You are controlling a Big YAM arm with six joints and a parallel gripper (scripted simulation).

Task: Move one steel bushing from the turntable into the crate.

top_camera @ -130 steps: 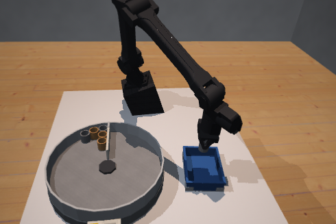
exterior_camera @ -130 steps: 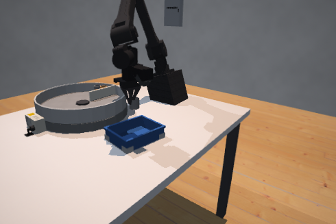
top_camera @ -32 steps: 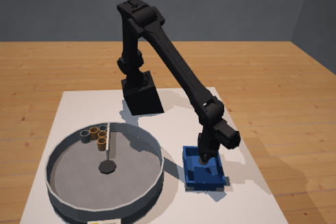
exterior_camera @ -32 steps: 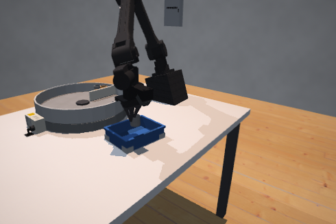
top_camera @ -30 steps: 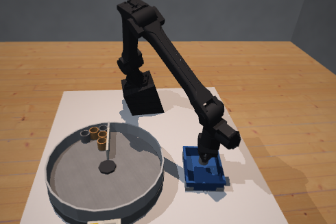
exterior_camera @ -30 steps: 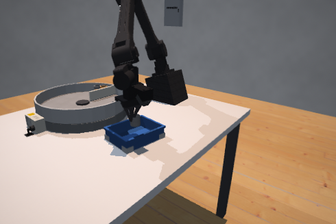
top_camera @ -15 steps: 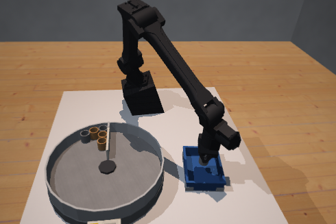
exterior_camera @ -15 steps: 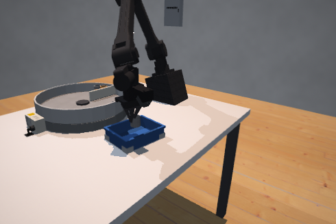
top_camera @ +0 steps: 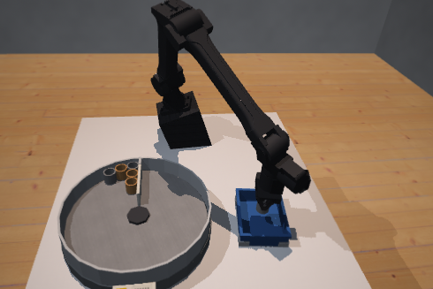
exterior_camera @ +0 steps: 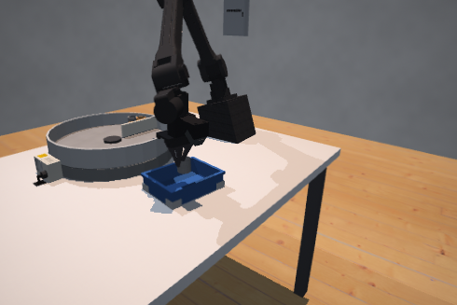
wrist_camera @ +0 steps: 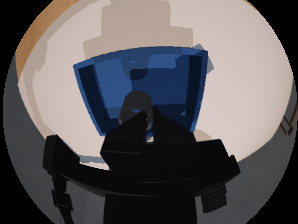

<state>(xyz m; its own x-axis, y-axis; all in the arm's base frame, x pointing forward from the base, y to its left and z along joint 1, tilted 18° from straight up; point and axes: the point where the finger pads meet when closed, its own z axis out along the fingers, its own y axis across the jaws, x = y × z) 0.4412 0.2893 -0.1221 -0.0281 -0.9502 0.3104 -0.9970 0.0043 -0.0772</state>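
The blue crate is 6 cm below my hand and 1 cm behind it. The rest, counted from my hand: grey round turntable 37 cm to the right, 4 cm ahead, 3 cm below.
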